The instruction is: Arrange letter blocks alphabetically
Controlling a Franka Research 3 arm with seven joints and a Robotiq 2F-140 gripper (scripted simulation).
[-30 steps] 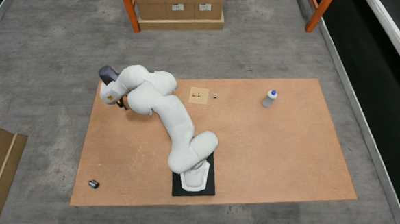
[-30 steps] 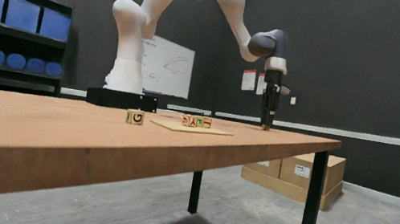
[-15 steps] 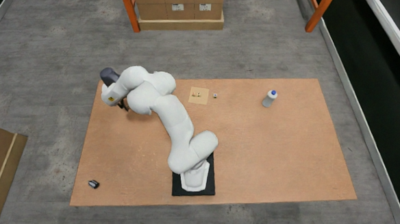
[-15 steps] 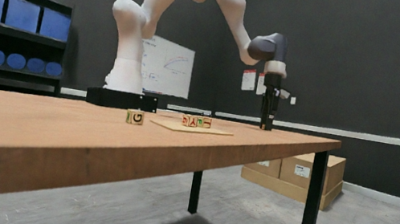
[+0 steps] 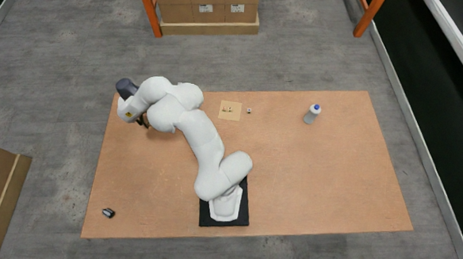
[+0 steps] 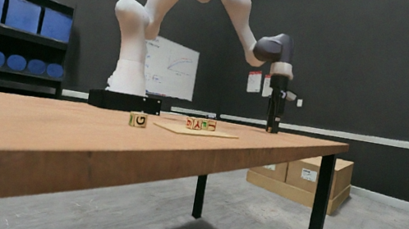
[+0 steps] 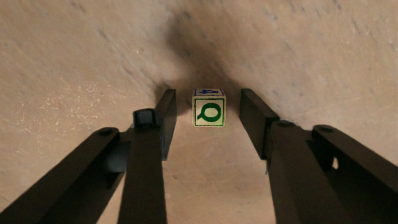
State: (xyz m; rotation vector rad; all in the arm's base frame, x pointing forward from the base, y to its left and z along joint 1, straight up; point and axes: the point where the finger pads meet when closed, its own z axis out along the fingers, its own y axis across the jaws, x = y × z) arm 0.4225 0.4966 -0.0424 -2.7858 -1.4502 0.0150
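My hand is 20 mm above the block. Also, from my hand: pale yellow mat: 110 mm ahead, 510 mm to the right, 30 mm below; white bottle: 60 mm ahead, 1030 mm to the right, 50 mm above; black object: 550 mm behind, 140 mm to the left, 20 mm below.
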